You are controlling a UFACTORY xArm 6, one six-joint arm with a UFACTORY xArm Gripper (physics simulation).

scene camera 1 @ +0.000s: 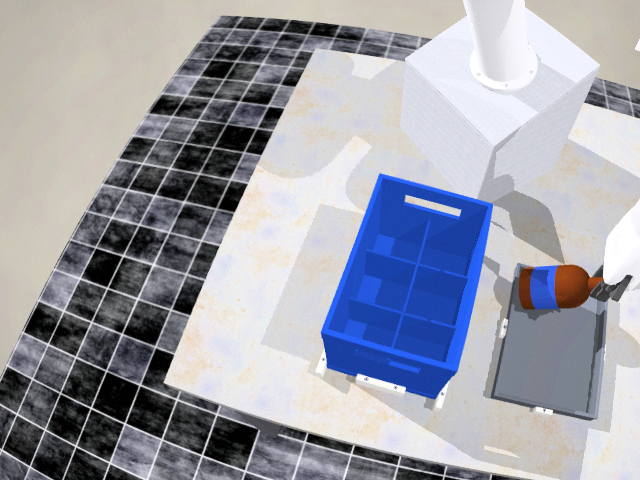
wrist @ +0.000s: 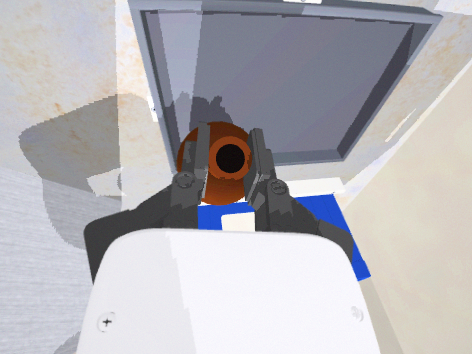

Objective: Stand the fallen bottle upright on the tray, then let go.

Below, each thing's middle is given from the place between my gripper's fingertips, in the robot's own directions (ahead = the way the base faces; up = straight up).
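Scene:
Relative to the orange-brown bottle (wrist: 230,158), my hand is 20 mm past it, 30 mm above it and 60 mm to the left of it.

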